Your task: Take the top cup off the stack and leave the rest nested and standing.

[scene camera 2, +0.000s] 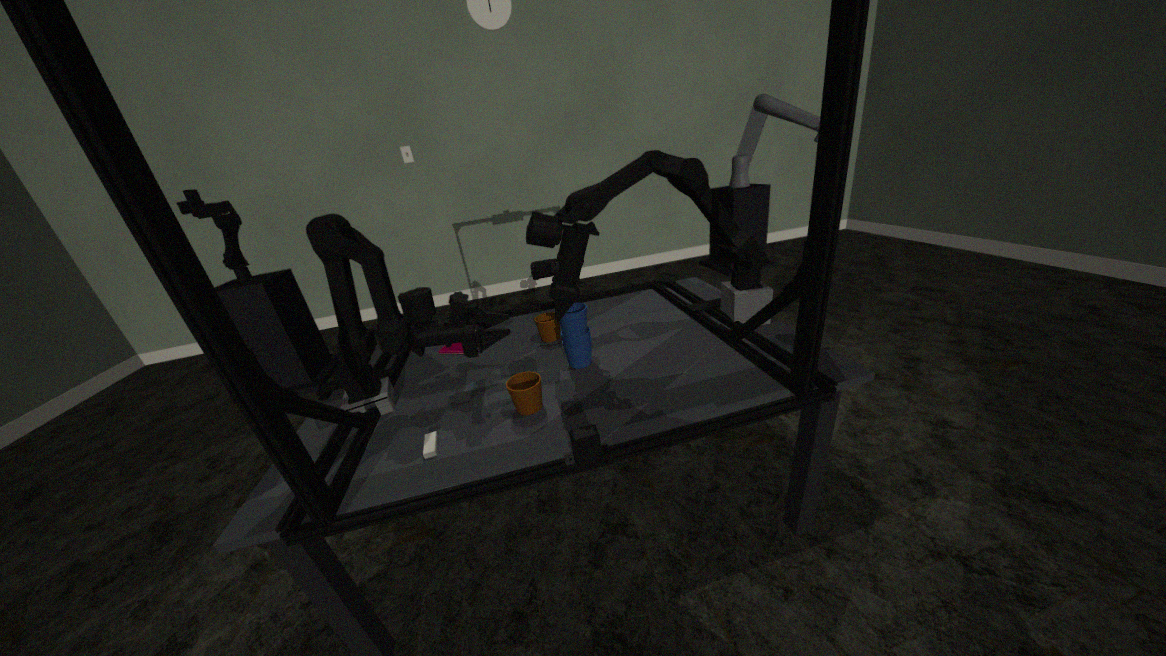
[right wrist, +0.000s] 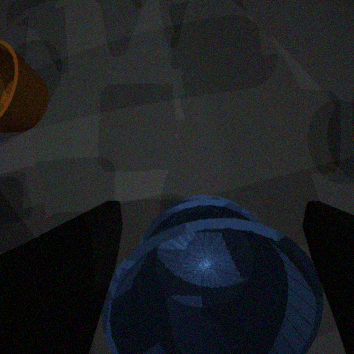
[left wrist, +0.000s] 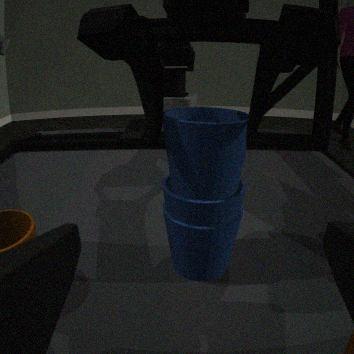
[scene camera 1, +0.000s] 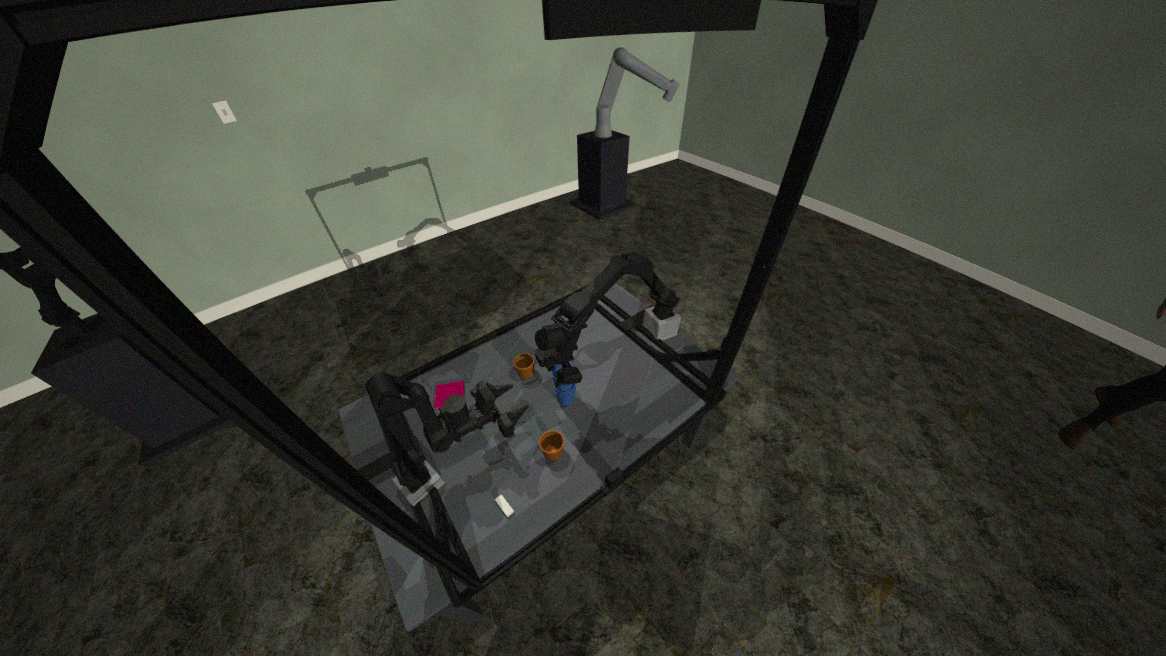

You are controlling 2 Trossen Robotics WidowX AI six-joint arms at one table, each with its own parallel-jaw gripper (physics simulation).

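Where they show: left gripper, between the fingertips: (scene camera 2: 509, 323) (left wrist: 205, 237) (scene camera 1: 520, 395); right gripper, between the fingertips: (scene camera 2: 557, 315) (right wrist: 215, 214) (left wrist: 200, 142) (scene camera 1: 553, 378); left arm's base, origin of its link: (scene camera 2: 365, 392) (scene camera 1: 416, 478); right arm's base, origin of its link: (scene camera 2: 746, 285) (left wrist: 173, 94) (scene camera 1: 663, 312).
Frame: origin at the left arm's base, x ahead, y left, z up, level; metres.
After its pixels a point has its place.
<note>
A stack of blue cups (scene camera 1: 566, 395) (scene camera 2: 578, 354) {x 0.481, y -0.152, z 0.001 m} (left wrist: 204, 242) {x 0.461, y -0.114, z 0.009 m} stands upright near the middle of the table. The top blue cup (left wrist: 205, 151) {x 0.461, y -0.111, z 0.088 m} (scene camera 2: 574, 318) {x 0.484, y -0.155, z 0.095 m} (right wrist: 211, 281) {x 0.503, y -0.122, z 0.045 m} sits raised and slightly tilted, with its base still inside the two nested lower cups. My right gripper (scene camera 1: 565, 378) {x 0.461, y -0.108, z 0.094 m} (scene camera 2: 569, 305) {x 0.461, y -0.108, z 0.094 m} comes down from above and is shut on the top cup's rim. My left gripper (scene camera 1: 506, 406) {x 0.352, y -0.077, z 0.096 m} (scene camera 2: 483, 339) is open and empty. It lies low and level, pointing at the stack from a short distance; its dark fingers frame the left wrist view.
Two orange cups stand upright: one (scene camera 1: 523, 365) {x 0.495, y 0.089, z -0.028 m} (scene camera 2: 547, 327) {x 0.472, y 0.035, z 0.007 m} (right wrist: 21, 95) just behind the stack, one (scene camera 1: 552, 444) {x 0.342, y -0.204, z -0.038 m} (scene camera 2: 525, 392) {x 0.319, y -0.257, z 0.018 m} nearer the front edge. A pink sheet (scene camera 1: 449, 392) {x 0.246, y 0.204, z -0.034 m} (scene camera 2: 450, 349) {x 0.208, y 0.179, z -0.034 m} lies beside the left arm. A small white block (scene camera 1: 504, 505) {x 0.122, y -0.233, z -0.031 m} (scene camera 2: 430, 444) {x 0.123, y -0.240, z -0.030 m} lies front left. Black frame posts (scene camera 1: 789, 189) {x 0.782, y -0.500, z 0.692 m} surround the table.
</note>
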